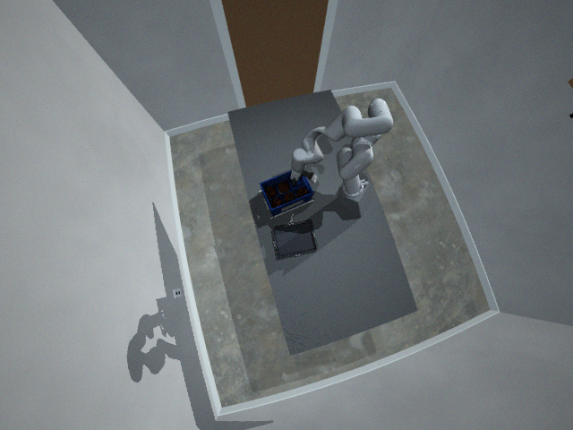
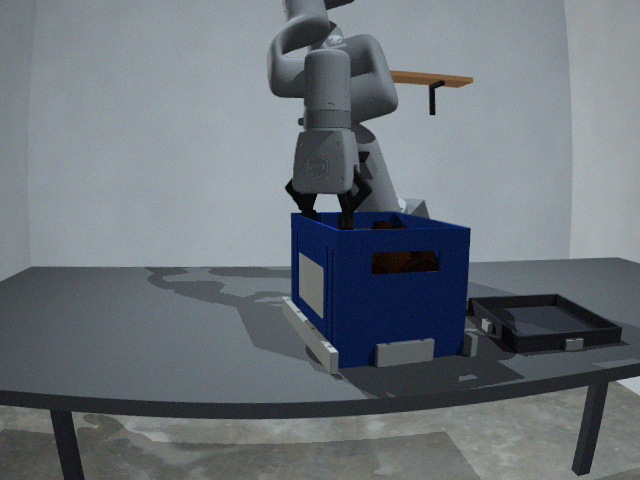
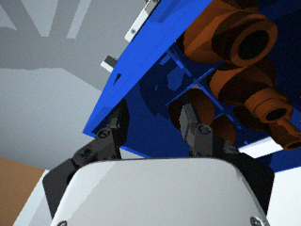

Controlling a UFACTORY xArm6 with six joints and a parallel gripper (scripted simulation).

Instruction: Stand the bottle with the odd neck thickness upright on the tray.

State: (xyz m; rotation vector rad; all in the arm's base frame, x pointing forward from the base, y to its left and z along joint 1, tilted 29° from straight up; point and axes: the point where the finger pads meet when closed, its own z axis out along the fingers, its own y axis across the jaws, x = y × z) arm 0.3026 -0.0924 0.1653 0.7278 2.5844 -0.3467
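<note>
Now: hand 9 cm short of the bottle, 7 cm above it and 2 cm to the right of it. The rest, counted from my hand: blue crate 8 cm ahead, 7 cm below, 6 cm to the left; then dark tray 35 cm to the left, 15 cm below, 10 cm ahead.
</note>
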